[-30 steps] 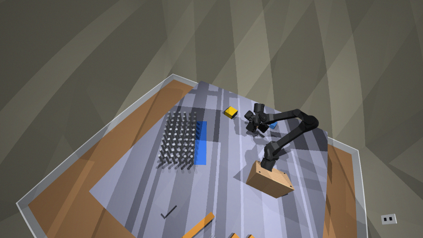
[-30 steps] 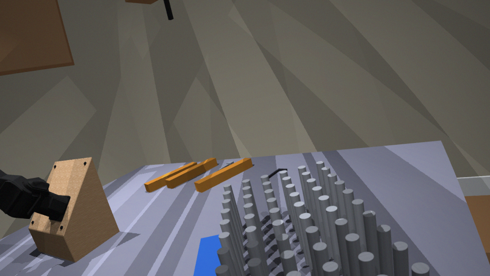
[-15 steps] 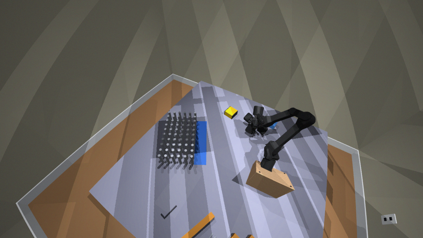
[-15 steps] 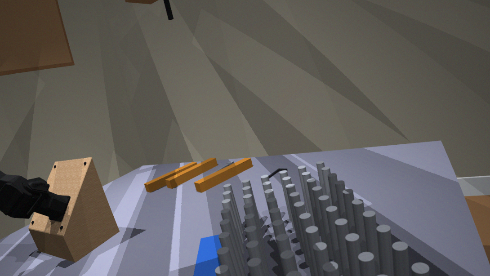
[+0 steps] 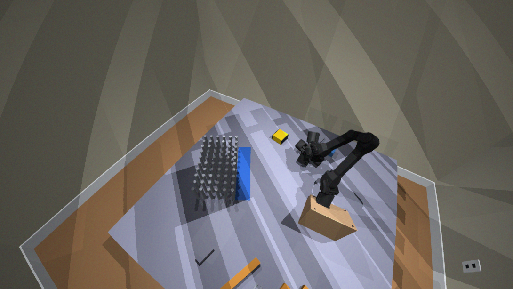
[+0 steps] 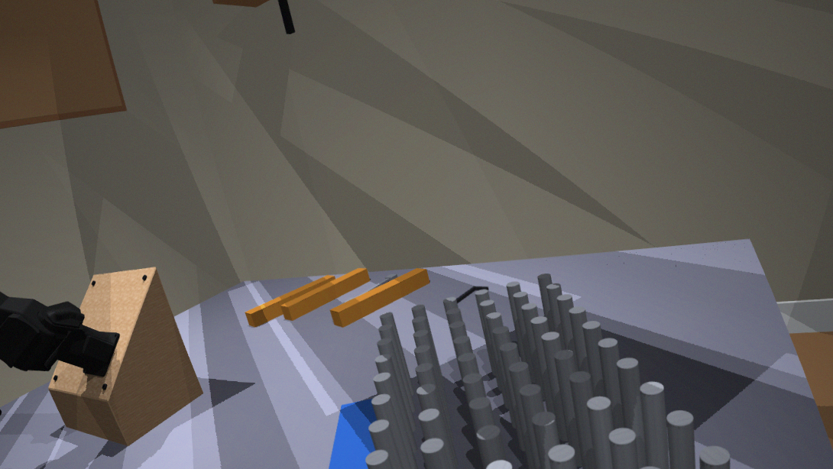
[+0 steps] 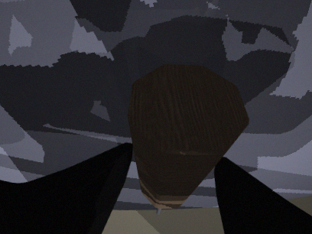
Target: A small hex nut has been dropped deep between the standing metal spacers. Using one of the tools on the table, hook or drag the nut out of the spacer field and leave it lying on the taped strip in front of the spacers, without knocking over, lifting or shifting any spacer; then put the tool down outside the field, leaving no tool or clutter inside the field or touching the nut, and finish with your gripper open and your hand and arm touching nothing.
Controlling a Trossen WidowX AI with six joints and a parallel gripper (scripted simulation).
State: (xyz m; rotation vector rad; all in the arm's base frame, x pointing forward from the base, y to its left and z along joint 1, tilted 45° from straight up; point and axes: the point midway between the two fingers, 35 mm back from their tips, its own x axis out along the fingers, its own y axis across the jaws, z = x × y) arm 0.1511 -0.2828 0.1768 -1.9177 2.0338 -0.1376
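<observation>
My gripper tip is now 30 mm past the wooden-handled pick and 100 mm to the left of it. The rest, counted from my gripper tip: yellow block (230 mm ahead, 40 mm to the right, 10 mm above); blue cube (130 mm behind, 100 mm to the right); blue taped strip (310 mm ahead, 310 mm to the left, 10 mm below).
</observation>
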